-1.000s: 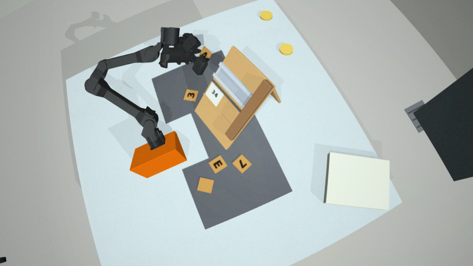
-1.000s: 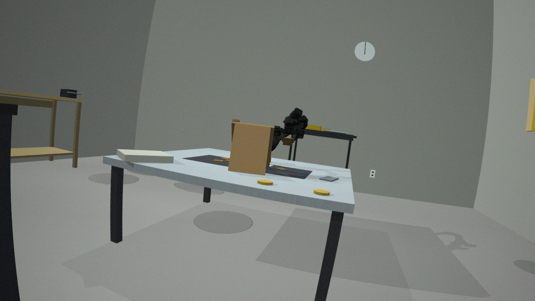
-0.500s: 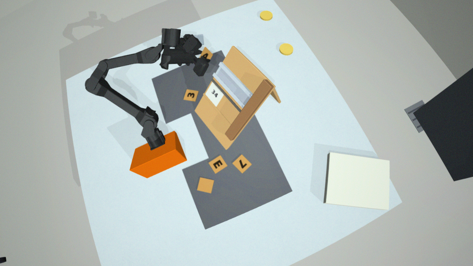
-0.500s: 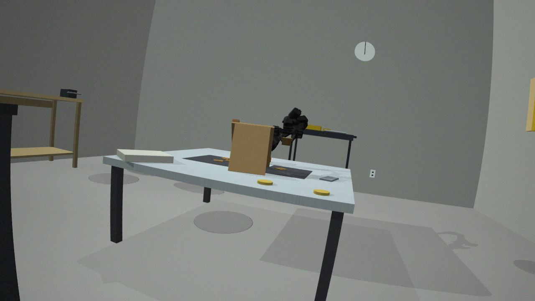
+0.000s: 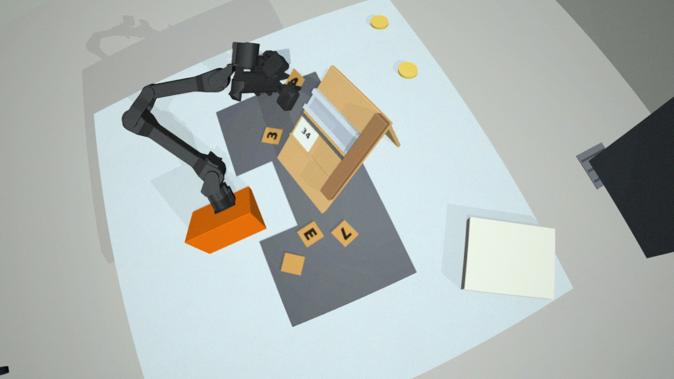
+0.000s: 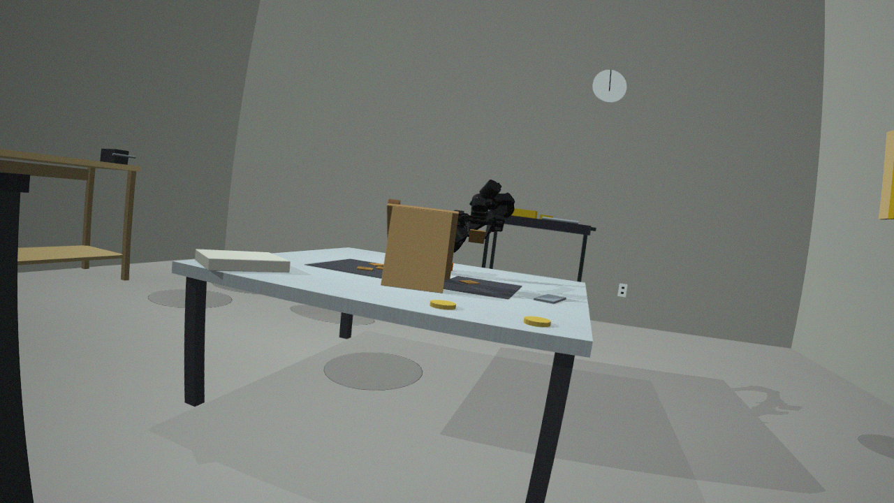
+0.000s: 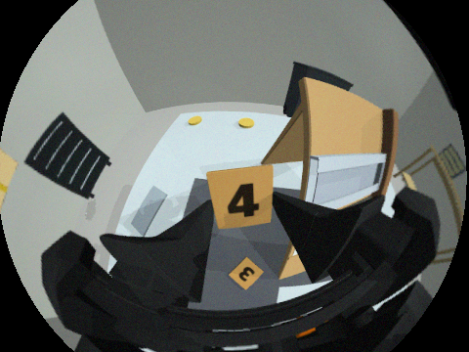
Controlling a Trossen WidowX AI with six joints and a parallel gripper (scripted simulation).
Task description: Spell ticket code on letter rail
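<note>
The white ticket is 130 mm to the right of my gripper tip, 70 mm below it and 30 mm behind it. Also, from my gripper tip: tile marked 4: right at my gripper tip; then grey plate: 280 mm to the left, 180 mm below, 10 mm behind; then tile marked 3: 180 mm below, 120 mm behind, 30 mm to the right.
</note>
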